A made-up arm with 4 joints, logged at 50 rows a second.
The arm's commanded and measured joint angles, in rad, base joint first. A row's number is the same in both.
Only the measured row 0 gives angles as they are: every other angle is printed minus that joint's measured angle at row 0.
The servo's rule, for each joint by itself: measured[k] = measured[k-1] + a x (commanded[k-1-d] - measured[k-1]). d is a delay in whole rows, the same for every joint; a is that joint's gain. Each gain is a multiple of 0.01, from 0.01 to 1. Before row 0 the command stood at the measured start. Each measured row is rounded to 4 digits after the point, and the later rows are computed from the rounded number. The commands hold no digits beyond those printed.
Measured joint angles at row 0:
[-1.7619 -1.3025 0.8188 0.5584]
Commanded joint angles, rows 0 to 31:
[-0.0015 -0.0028 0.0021 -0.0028]
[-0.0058 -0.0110 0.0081 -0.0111]
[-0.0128 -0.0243 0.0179 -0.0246]
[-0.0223 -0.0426 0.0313 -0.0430]
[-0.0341 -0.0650 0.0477 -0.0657]
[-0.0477 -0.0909 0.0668 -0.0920]
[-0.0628 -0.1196 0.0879 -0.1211]
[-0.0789 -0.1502 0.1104 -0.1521]
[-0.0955 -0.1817 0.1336 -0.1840]
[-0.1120 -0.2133 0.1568 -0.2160]
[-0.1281 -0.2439 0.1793 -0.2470]
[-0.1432 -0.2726 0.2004 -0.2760]
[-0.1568 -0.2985 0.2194 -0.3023]
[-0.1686 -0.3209 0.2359 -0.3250]
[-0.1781 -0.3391 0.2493 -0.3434]
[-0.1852 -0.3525 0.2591 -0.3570]
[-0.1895 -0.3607 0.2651 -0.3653]
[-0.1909 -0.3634 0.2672 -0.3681]
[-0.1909 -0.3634 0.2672 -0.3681]
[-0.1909 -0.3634 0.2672 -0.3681]
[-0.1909 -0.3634 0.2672 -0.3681]
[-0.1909 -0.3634 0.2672 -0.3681]
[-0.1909 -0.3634 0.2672 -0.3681]
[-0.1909 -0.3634 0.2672 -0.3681]
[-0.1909 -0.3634 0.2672 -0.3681]
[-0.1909 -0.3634 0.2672 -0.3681]
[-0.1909 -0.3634 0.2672 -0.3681]
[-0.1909 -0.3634 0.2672 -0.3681]
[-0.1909 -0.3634 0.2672 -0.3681]
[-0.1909 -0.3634 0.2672 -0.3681]
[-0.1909 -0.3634 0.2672 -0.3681]
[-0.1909 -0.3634 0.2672 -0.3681]
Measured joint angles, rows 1 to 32:
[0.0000 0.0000 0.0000 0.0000]
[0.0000 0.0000 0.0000 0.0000]
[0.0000 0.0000 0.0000 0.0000]
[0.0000 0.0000 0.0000 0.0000]
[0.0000 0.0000 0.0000 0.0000]
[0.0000 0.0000 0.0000 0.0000]
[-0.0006 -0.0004 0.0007 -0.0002]
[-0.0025 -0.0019 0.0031 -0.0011]
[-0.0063 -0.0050 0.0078 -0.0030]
[-0.0122 -0.0103 0.0153 -0.0062]
[-0.0203 -0.0180 0.0257 -0.0110]
[-0.0304 -0.0282 0.0389 -0.0175]
[-0.0424 -0.0410 0.0546 -0.0258]
[-0.0559 -0.0563 0.0725 -0.0359]
[-0.0706 -0.0739 0.0921 -0.0477]
[-0.0859 -0.0934 0.1128 -0.0612]
[-0.1015 -0.1145 0.1341 -0.0761]
[-0.1169 -0.1366 0.1553 -0.0921]
[-0.1317 -0.1593 0.1758 -0.1089]
[-0.1454 -0.1819 0.1950 -0.1262]
[-0.1575 -0.2039 0.2124 -0.1436]
[-0.1677 -0.2247 0.2273 -0.1607]
[-0.1758 -0.2437 0.2394 -0.1771]
[-0.1814 -0.2605 0.2483 -0.1924]
[-0.1849 -0.2749 0.2543 -0.2065]
[-0.1871 -0.2873 0.2584 -0.2194]
[-0.1885 -0.2980 0.2612 -0.2313]
[-0.1894 -0.3072 0.2631 -0.2422]
[-0.1900 -0.3151 0.2644 -0.2523]
[-0.1903 -0.3219 0.2653 -0.2616]
[-0.1905 -0.3277 0.2659 -0.2701]
[-0.1906 -0.3327 0.2663 -0.2779]
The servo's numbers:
d 6
a 0.37 0.14 0.32 0.08

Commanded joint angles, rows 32 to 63:
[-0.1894 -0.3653 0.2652 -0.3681]
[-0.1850 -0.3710 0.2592 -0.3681]
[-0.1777 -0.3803 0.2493 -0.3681]
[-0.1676 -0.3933 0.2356 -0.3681]
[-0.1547 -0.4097 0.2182 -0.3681]
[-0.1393 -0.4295 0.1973 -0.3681]
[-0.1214 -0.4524 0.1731 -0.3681]
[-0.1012 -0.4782 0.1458 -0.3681]
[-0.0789 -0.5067 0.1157 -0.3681]
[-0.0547 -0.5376 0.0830 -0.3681]
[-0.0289 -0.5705 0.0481 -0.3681]
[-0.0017 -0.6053 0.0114 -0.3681]
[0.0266 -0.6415 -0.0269 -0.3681]
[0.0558 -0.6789 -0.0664 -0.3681]
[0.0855 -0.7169 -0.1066 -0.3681]
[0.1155 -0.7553 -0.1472 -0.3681]
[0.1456 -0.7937 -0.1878 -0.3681]
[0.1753 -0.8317 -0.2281 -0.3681]
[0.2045 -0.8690 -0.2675 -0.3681]
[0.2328 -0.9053 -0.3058 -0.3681]
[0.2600 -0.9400 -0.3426 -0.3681]
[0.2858 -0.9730 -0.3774 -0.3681]
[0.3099 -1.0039 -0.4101 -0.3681]
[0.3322 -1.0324 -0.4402 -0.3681]
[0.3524 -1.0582 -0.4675 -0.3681]
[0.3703 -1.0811 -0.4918 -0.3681]
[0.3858 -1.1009 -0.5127 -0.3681]
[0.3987 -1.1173 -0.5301 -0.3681]
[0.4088 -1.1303 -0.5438 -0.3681]
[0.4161 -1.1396 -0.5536 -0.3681]
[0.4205 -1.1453 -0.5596 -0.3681]
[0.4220 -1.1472 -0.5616 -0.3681]
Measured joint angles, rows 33 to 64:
[-0.1907 -0.3370 0.2666 -0.2851]
[-0.1908 -0.3407 0.2668 -0.2917]
[-0.1908 -0.3439 0.2669 -0.2978]
[-0.1908 -0.3466 0.2670 -0.3034]
[-0.1908 -0.3490 0.2671 -0.3086]
[-0.1908 -0.3510 0.2671 -0.3134]
[-0.1903 -0.3530 0.2665 -0.3178]
[-0.1883 -0.3555 0.2642 -0.3218]
[-0.1844 -0.3590 0.2594 -0.3255]
[-0.1782 -0.3638 0.2518 -0.3289]
[-0.1695 -0.3702 0.2410 -0.3320]
[-0.1583 -0.3785 0.2270 -0.3349]
[-0.1446 -0.3888 0.2098 -0.3376]
[-0.1285 -0.4013 0.1893 -0.3400]
[-0.1101 -0.4161 0.1657 -0.3422]
[-0.0896 -0.4331 0.1392 -0.3443]
[-0.0671 -0.4523 0.1100 -0.3462]
[-0.0429 -0.4737 0.0784 -0.3480]
[-0.0172 -0.4972 0.0447 -0.3496]
[0.0098 -0.5226 0.0091 -0.3511]
[0.0378 -0.5498 -0.0279 -0.3525]
[0.0665 -0.5786 -0.0661 -0.3537]
[0.0958 -0.6087 -0.1050 -0.3549]
[0.1252 -0.6399 -0.1444 -0.3560]
[0.1545 -0.6720 -0.1838 -0.3570]
[0.1835 -0.7047 -0.2228 -0.3579]
[0.2118 -0.7376 -0.2611 -0.3587]
[0.2392 -0.7706 -0.2983 -0.3595]
[0.2654 -0.8033 -0.3341 -0.3602]
[0.2901 -0.8354 -0.3681 -0.3608]
[0.3132 -0.8666 -0.3999 -0.3614]
[0.3343 -0.8966 -0.4293 -0.3619]

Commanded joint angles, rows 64 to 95:
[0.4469 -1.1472 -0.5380 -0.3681]
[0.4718 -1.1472 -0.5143 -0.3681]
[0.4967 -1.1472 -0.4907 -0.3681]
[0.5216 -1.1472 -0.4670 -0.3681]
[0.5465 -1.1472 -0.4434 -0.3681]
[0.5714 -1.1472 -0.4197 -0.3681]
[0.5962 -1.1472 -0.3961 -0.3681]
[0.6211 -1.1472 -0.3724 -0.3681]
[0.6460 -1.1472 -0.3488 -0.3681]
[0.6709 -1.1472 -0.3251 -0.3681]
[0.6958 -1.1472 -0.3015 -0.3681]
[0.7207 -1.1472 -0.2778 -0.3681]
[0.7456 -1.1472 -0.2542 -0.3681]
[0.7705 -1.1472 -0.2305 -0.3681]
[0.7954 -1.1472 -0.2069 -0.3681]
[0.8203 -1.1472 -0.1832 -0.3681]
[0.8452 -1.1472 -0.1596 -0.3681]
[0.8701 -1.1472 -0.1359 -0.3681]
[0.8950 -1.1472 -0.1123 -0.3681]
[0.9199 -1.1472 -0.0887 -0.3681]
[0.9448 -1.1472 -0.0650 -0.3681]
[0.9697 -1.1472 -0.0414 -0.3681]
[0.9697 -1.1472 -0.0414 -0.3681]
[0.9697 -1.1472 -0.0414 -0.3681]
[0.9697 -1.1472 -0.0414 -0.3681]
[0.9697 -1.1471 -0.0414 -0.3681]
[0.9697 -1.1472 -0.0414 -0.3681]
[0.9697 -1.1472 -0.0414 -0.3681]
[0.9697 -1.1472 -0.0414 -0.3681]
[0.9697 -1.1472 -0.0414 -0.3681]
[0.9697 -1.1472 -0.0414 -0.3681]
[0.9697 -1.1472 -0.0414 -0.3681]
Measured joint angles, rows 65 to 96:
[0.3534 -0.9252 -0.4560 -0.3624]
[0.3702 -0.9521 -0.4797 -0.3629]
[0.3845 -0.9770 -0.5002 -0.3633]
[0.3962 -0.9998 -0.5173 -0.3637]
[0.4052 -1.0202 -0.5308 -0.3641]
[0.4114 -1.0380 -0.5407 -0.3644]
[0.4245 -1.0533 -0.5398 -0.3647]
[0.4420 -1.0664 -0.5316 -0.3650]
[0.4622 -1.0777 -0.5185 -0.3652]
[0.4842 -1.0874 -0.5020 -0.3654]
[0.5073 -1.0958 -0.4832 -0.3656]
[0.5310 -1.1030 -0.4629 -0.3658]
[0.5551 -1.1092 -0.4415 -0.3660]
[0.5795 -1.1145 -0.4194 -0.3662]
[0.6041 -1.1191 -0.3968 -0.3664]
[0.6288 -1.1230 -0.3739 -0.3665]
[0.6536 -1.1264 -0.3507 -0.3666]
[0.6784 -1.1293 -0.3274 -0.3667]
[0.7033 -1.1318 -0.3040 -0.3668]
[0.7282 -1.1340 -0.2805 -0.3669]
[0.7531 -1.1358 -0.2569 -0.3670]
[0.7780 -1.1374 -0.2333 -0.3671]
[0.8029 -1.1388 -0.2097 -0.3672]
[0.8278 -1.1400 -0.1861 -0.3673]
[0.8527 -1.1410 -0.1625 -0.3674]
[0.8776 -1.1419 -0.1389 -0.3675]
[0.9025 -1.1426 -0.1153 -0.3675]
[0.9274 -1.1432 -0.0917 -0.3675]
[0.9431 -1.1438 -0.0756 -0.3675]
[0.9529 -1.1443 -0.0647 -0.3675]
[0.9591 -1.1447 -0.0572 -0.3675]
[0.9630 -1.1450 -0.0521 -0.3675]

